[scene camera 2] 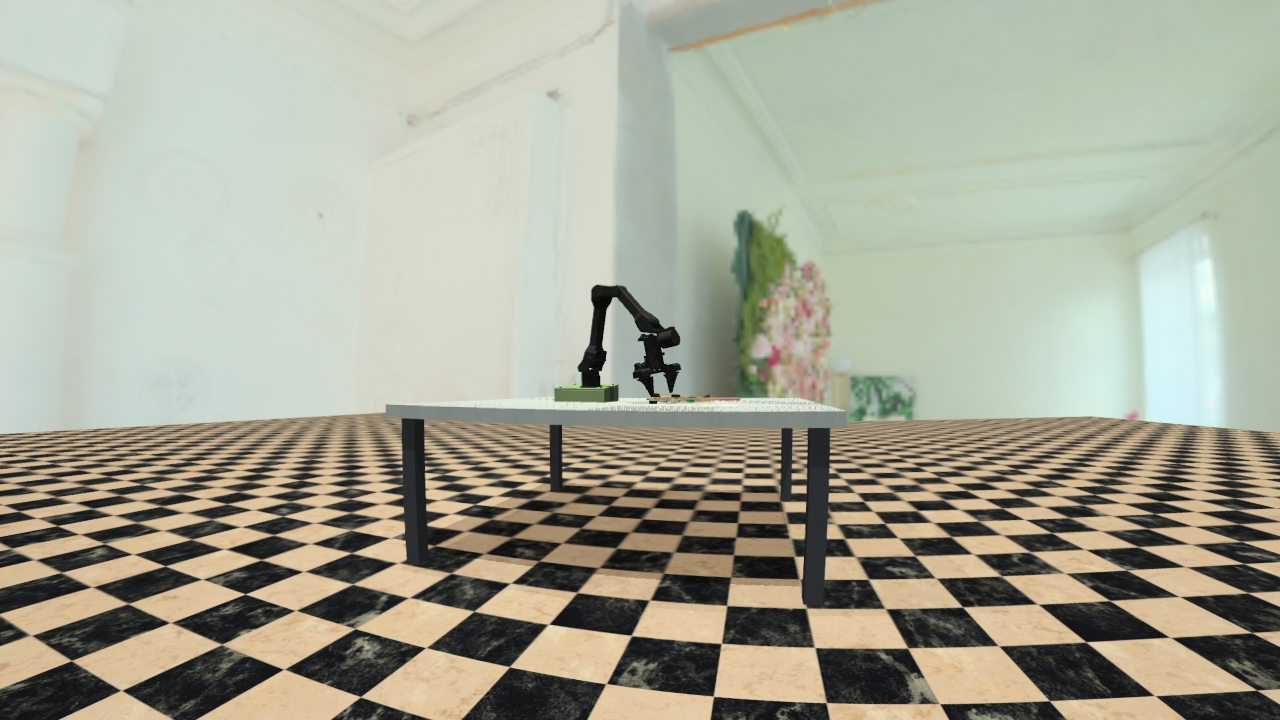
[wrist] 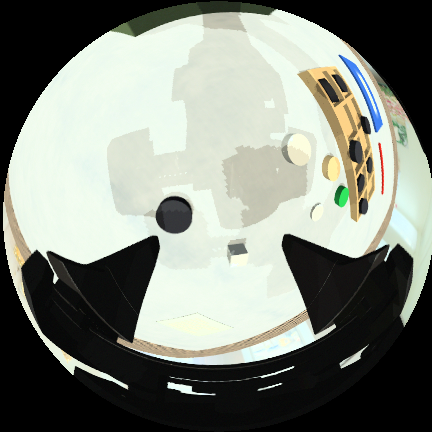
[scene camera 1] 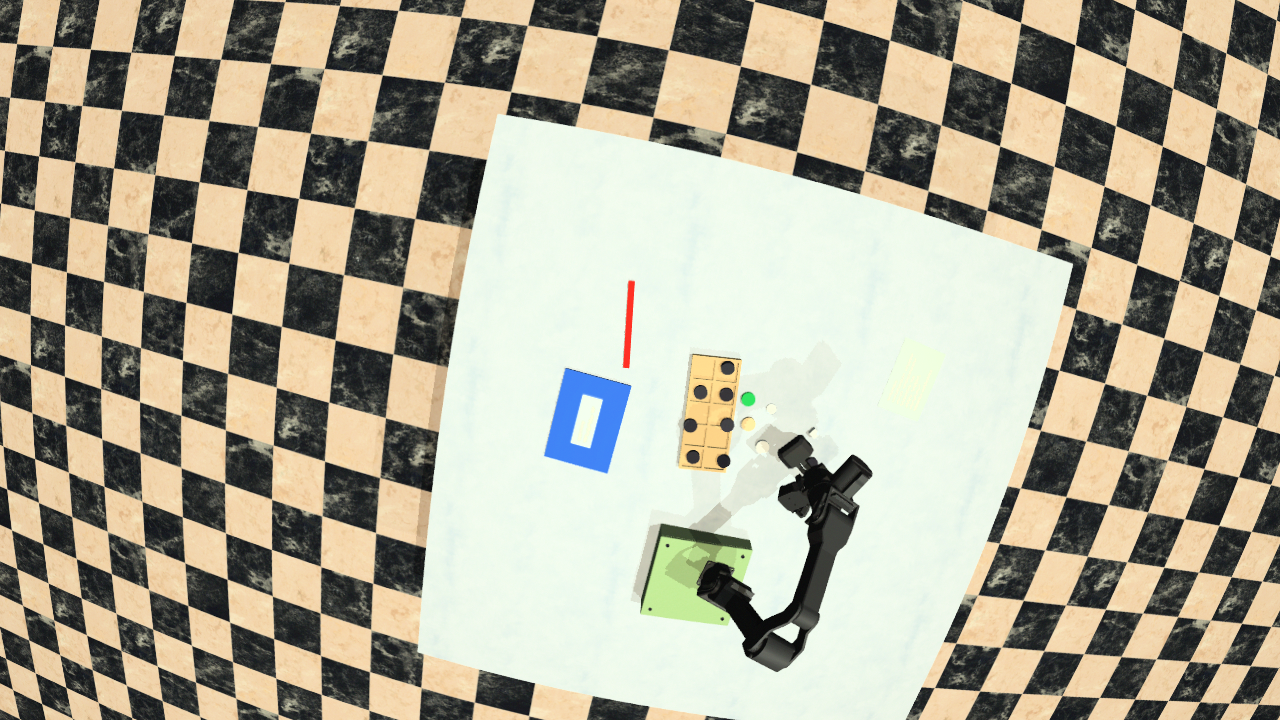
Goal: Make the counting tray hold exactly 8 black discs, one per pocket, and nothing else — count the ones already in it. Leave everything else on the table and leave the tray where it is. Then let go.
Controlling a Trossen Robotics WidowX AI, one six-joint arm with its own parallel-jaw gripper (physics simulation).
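Note:
The wooden counting tray (scene camera 1: 703, 366) (wrist: 345, 120) holds several black discs, with its top-left pocket in scene camera 1 empty; whether the discs near its middle sit fully in pockets is unclear. One loose black disc (wrist: 174, 215) lies flat on the table, below my gripper and nearer the left finger in the wrist view. My gripper (scene camera 1: 796, 474) (scene camera 2: 661, 392) (wrist: 221, 241) is wide open and empty, low over the table to the right of the tray in scene camera 1. The loose disc is hidden under the arm there.
Beside the tray lie a green disc (scene camera 1: 748, 399) (wrist: 341, 196), a tan disc (scene camera 1: 748, 423) (wrist: 331, 168) and two cream discs. A small cube (scene camera 1: 812, 431) (wrist: 237, 253) lies near my fingers. A blue frame (scene camera 1: 556, 420), a red stick (scene camera 1: 629, 324) and a pale yellow sheet (scene camera 1: 912, 378) lie farther out.

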